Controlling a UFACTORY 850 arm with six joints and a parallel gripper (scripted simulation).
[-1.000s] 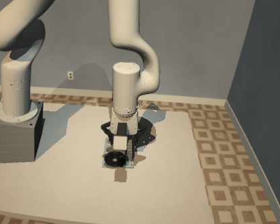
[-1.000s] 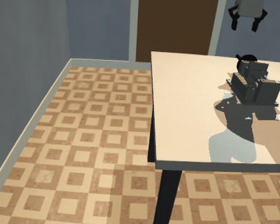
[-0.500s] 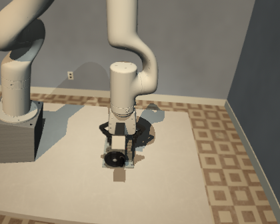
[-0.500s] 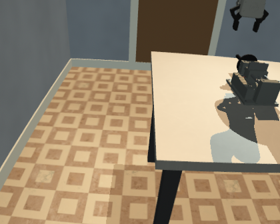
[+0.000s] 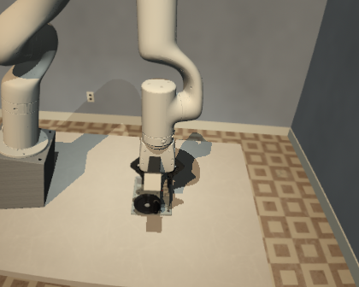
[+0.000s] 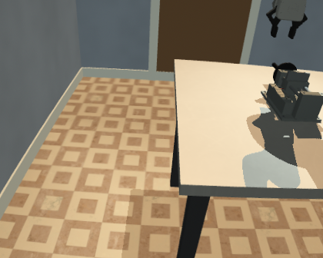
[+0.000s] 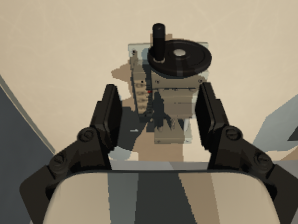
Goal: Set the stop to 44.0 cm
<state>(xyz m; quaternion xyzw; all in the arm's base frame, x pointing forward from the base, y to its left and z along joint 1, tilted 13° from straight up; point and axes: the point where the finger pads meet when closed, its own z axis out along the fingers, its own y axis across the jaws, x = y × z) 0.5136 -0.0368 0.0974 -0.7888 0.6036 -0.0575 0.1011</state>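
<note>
My gripper is now 130 mm above the handwheel handle and 10 mm to the right of it. Round my hand: black handwheel: 130 mm below, 20 mm to the left, 20 mm behind.
</note>
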